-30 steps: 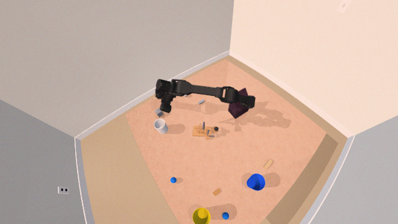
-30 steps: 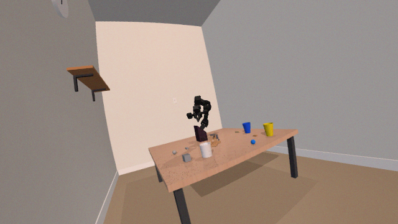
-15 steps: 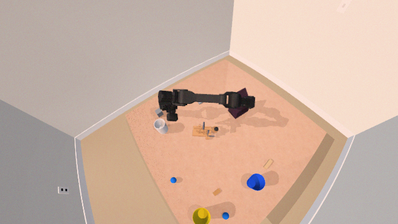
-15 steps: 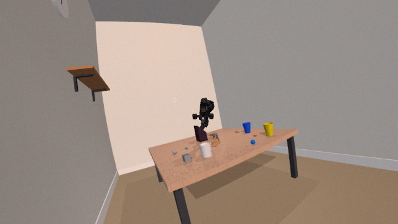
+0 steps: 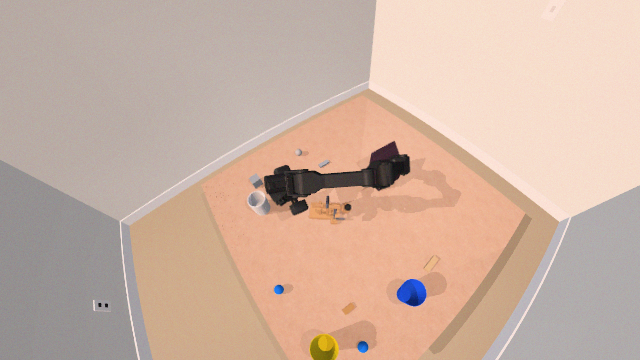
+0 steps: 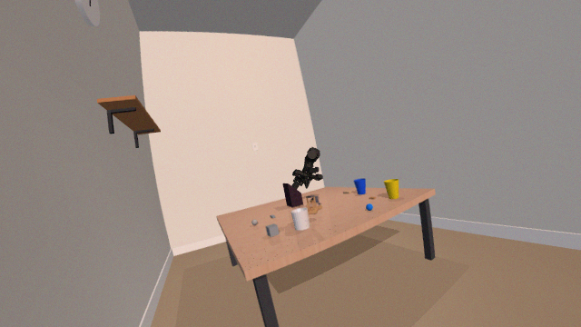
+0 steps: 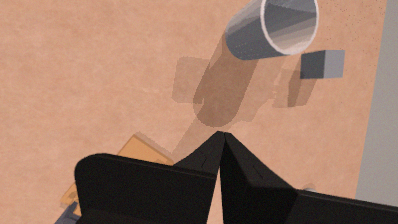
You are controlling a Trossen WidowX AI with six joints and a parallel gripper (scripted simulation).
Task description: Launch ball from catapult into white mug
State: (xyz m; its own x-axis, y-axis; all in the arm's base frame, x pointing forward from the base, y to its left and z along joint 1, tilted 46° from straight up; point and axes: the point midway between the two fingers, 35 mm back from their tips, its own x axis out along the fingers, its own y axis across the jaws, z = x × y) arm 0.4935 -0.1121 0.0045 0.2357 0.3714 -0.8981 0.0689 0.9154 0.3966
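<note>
Right now the black ball is 220 mm behind my gripper tip, 130 mm to the left of it and 130 mm below it. The rest, counted from my gripper tip: white mug (130 mm ahead, 120 mm to the right, 160 mm below); grey cube (90 mm ahead, 280 mm to the right, 160 mm below); catapult (160 mm behind, 100 mm to the left, 140 mm below).
</note>
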